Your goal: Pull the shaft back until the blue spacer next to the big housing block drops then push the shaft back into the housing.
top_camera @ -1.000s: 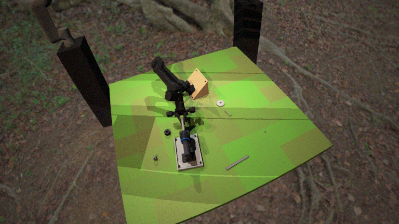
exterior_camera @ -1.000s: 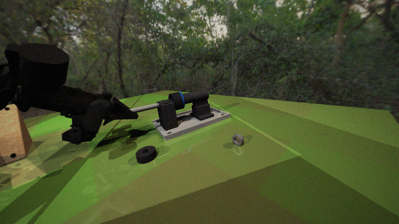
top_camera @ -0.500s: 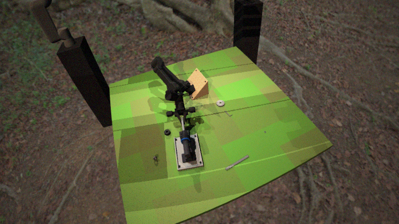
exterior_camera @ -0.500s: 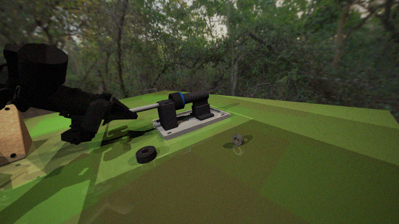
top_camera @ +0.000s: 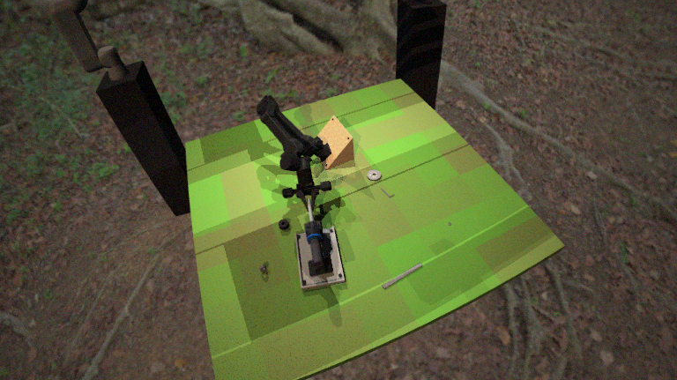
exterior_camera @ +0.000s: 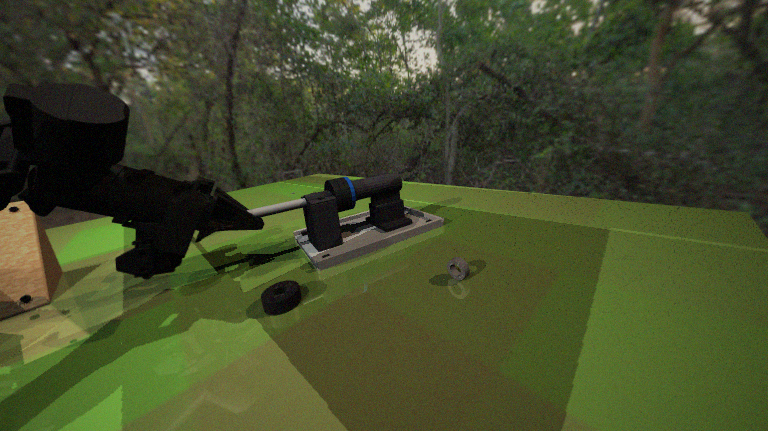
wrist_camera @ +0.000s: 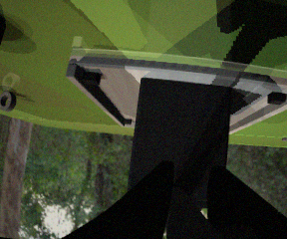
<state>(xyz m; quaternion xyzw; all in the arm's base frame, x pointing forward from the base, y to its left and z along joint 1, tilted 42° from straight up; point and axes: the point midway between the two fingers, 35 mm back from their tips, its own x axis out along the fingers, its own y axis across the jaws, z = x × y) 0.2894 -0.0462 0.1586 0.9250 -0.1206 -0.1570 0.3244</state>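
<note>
Right now the grey shaft is 50 mm ahead of my gripper tip, 20 mm above it and 10 mm to the right of it. Round my gripper tip: black ring: 110 mm to the right, 50 mm below, 20 mm behind; blue spacer: 130 mm ahead, 20 mm to the right, 20 mm above.
</note>
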